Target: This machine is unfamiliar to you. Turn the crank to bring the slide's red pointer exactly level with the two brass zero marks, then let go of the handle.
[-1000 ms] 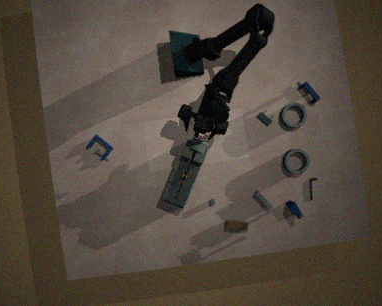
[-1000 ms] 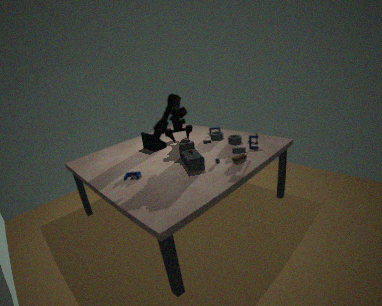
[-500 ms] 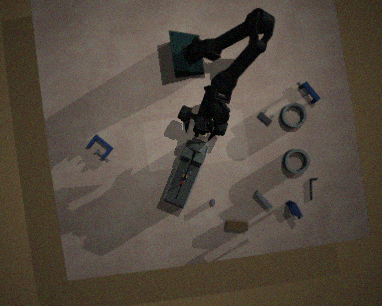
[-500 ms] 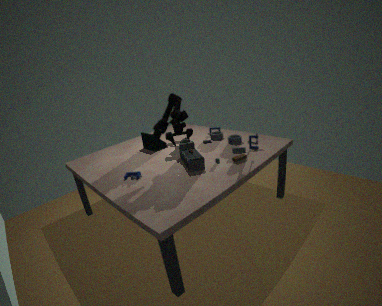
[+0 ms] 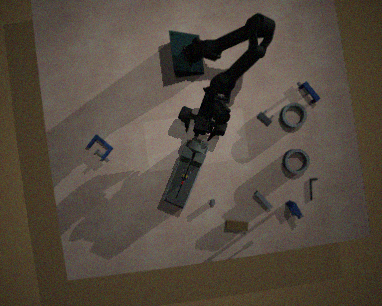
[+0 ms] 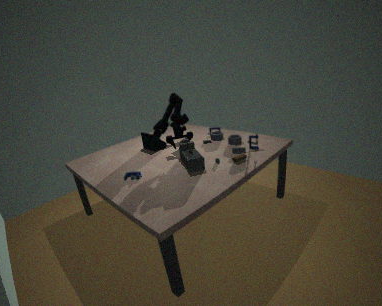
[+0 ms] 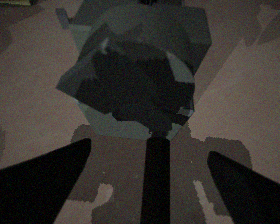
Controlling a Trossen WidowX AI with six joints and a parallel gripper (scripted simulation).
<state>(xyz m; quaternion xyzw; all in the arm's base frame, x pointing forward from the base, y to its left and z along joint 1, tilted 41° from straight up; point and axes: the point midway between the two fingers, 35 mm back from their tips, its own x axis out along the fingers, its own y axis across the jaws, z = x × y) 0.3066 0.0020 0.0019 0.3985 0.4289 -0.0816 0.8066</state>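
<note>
The dark handle lies 20 mm behind my gripper tip, 10 mm to the left of it and 10 mm above it. Round my gripper tip: small grey cube 270 mm ahead, 30 mm to the left, 40 mm below; red pointer 170 mm ahead, 80 mm to the right, 30 mm above; grey bar 290 mm ahead, 240 mm to the left, 40 mm below.
</note>
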